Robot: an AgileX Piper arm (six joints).
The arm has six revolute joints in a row. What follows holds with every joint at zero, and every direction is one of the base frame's. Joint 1 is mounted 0.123 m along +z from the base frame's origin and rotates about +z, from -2.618 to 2.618 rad. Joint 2 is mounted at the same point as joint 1 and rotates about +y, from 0 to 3.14 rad. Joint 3 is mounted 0.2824 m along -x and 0.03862 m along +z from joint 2 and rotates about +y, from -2.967 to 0 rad. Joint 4 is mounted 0.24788 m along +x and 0.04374 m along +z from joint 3 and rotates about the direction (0.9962, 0, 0.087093), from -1.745 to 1.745 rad. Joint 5 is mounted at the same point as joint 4 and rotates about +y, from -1.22 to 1.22 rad. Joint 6 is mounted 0.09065 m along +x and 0.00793 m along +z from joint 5 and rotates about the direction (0.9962, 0, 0.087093), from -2.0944 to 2.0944 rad. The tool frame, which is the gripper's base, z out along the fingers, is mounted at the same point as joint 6; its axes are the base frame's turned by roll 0, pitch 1.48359 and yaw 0 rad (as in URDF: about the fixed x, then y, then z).
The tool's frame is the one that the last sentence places.
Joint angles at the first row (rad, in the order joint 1, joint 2, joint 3, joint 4, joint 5, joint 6):
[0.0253, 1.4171, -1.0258, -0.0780, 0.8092, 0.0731]
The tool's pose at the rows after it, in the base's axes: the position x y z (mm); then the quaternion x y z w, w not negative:
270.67 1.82 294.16 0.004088 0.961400 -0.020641 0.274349
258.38 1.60 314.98 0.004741 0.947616 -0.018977 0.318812
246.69 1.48 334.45 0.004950 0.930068 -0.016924 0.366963
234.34 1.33 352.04 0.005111 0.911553 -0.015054 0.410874
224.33 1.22 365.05 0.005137 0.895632 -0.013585 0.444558
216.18 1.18 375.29 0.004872 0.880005 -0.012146 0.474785
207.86 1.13 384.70 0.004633 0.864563 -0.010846 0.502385
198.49 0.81 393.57 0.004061 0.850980 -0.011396 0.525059
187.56 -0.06 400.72 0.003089 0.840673 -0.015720 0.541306
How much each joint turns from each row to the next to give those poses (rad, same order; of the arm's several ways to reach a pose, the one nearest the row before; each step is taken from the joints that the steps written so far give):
[0.0000, -0.0752, -0.0003, 0.0000, -0.0205, 0.0000]
[0.0000, -0.0751, 0.0000, 0.0000, -0.0180, 0.0000]
[0.0000, -0.0694, 0.0000, 0.0000, -0.0333, 0.0000]
[0.0000, -0.0649, 0.0000, 0.0000, -0.0306, 0.0000]
[0.0000, -0.0488, 0.0000, 0.0000, -0.0258, 0.0000]
[0.0000, -0.0394, 0.0022, 0.0000, -0.0310, -0.0001]
[0.0000, -0.0376, 0.0022, 0.0000, -0.0280, 0.0001]
[0.0000, -0.0376, 0.0001, -0.0032, -0.0152, -0.0001]
[0.0000, -0.0401, 0.0019, -0.0115, 0.0000, 0.0018]

